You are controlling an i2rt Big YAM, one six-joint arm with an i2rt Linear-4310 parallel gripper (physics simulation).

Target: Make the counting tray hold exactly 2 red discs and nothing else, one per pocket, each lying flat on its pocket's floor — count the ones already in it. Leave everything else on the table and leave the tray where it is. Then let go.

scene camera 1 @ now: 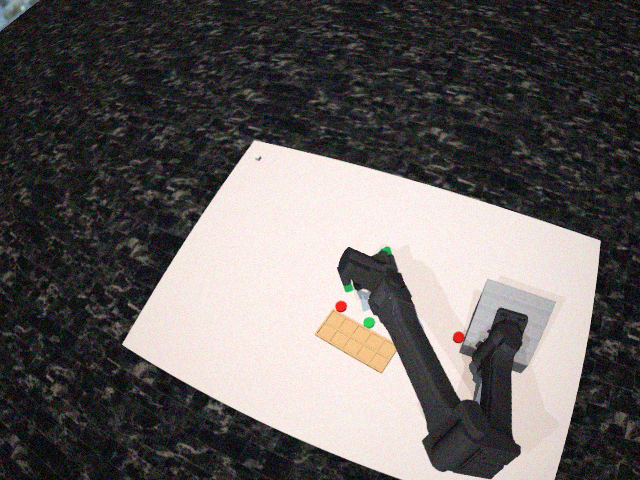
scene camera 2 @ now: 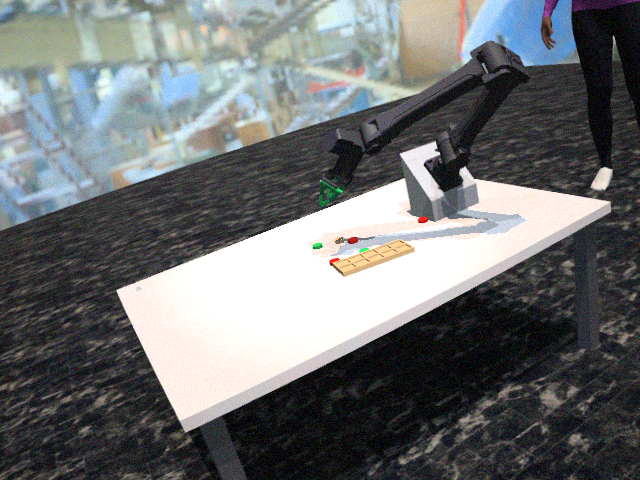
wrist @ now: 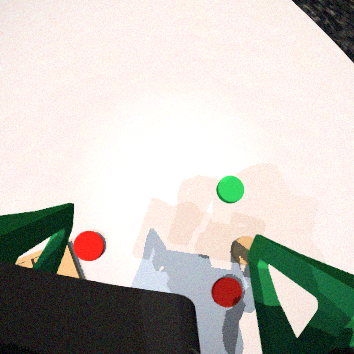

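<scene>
The tan counting tray (scene camera 1: 356,341) (scene camera 2: 373,258) (wrist: 72,265) lies on the table; its visible pockets look empty. One red disc (scene camera 1: 341,306) (scene camera 2: 334,261) (wrist: 89,245) lies by a tray corner, outside it. A second red disc (scene camera 2: 352,240) (wrist: 227,291) lies in the arm's shadow, hidden in scene camera 1. A third red disc (scene camera 1: 458,337) (scene camera 2: 422,219) lies by the arm's base. My gripper (scene camera 1: 367,269) (scene camera 2: 329,194) (wrist: 165,230) is open and empty, above the table; in the wrist view the second red disc shows near the right finger.
A green disc (scene camera 1: 369,322) (scene camera 2: 364,250) lies beside the tray's long side. Another green disc (scene camera 2: 316,245) (wrist: 230,189) and a tan disc (scene camera 2: 339,240) (wrist: 242,248) lie near the second red disc. The grey base block (scene camera 1: 537,310) (scene camera 2: 419,186) stands beyond the third red disc.
</scene>
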